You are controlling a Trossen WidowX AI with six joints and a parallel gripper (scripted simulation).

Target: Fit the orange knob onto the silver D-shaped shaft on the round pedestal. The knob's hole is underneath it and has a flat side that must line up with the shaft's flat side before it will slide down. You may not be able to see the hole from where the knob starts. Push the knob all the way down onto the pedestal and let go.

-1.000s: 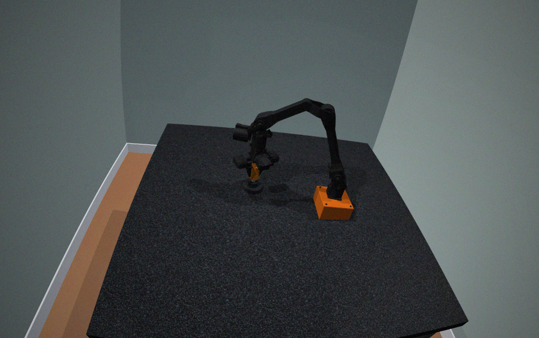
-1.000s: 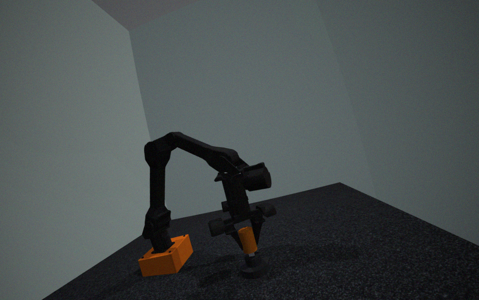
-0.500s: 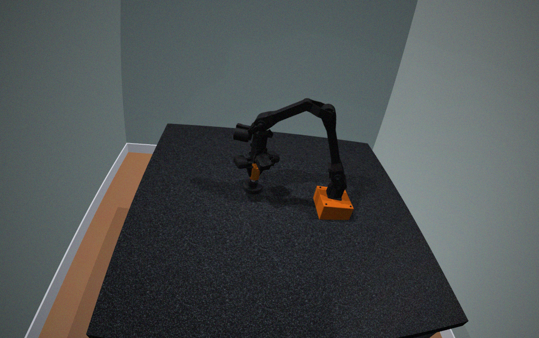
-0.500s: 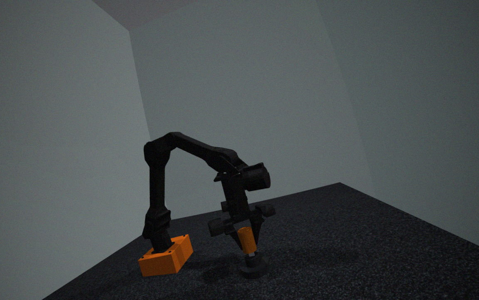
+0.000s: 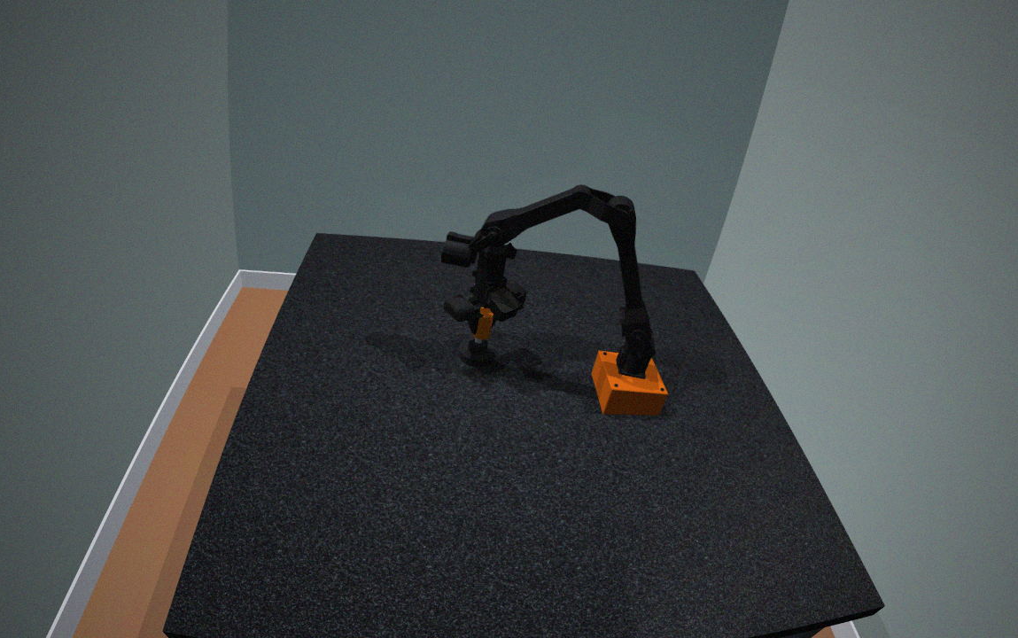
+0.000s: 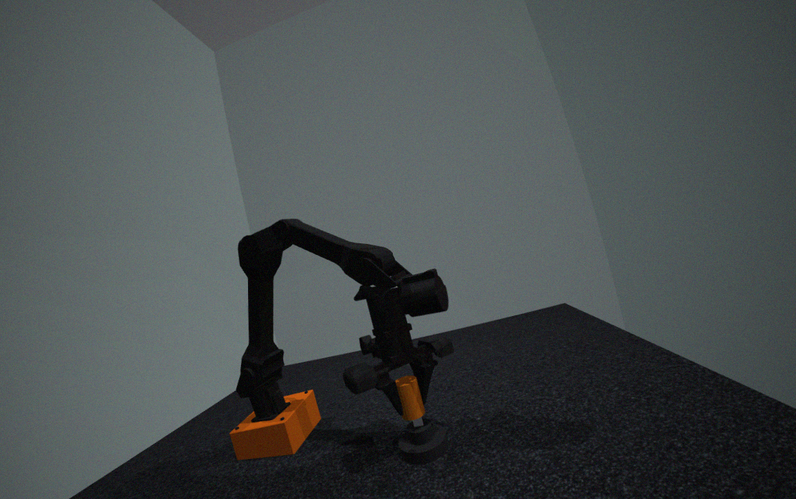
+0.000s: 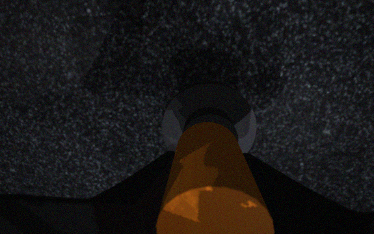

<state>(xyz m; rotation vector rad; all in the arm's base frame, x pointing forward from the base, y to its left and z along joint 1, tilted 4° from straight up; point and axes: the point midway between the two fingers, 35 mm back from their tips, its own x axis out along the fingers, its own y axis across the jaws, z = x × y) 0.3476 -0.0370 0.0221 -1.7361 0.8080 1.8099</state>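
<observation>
Now: gripper tip 40 mm above the dark round pedestal. The rest, counted from my gripper tip: orange knob (30 mm above).
</observation>
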